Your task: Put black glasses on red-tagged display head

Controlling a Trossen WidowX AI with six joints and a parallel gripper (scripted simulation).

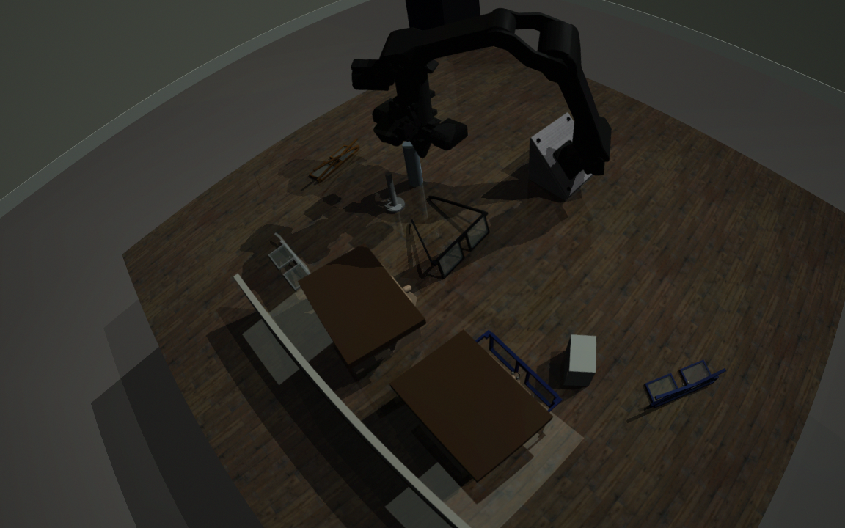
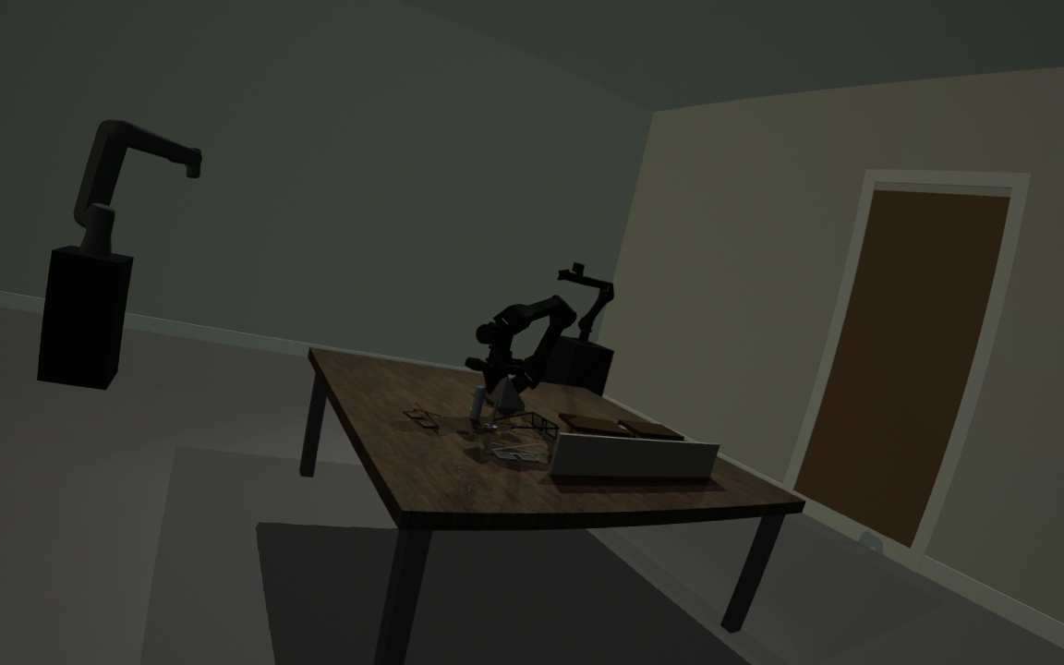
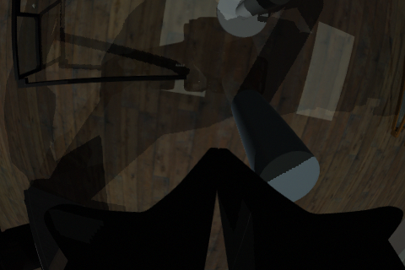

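Now: gripper tip 80 mm short of the disc base, 10 mm to the left of it and 60 mm above it. Round my gripper tip: long pale panel: 420 mm ahead, 290 mm to the left, 30 mm below; then white box: 130 mm ahead, 460 mm to the left, 60 mm below.
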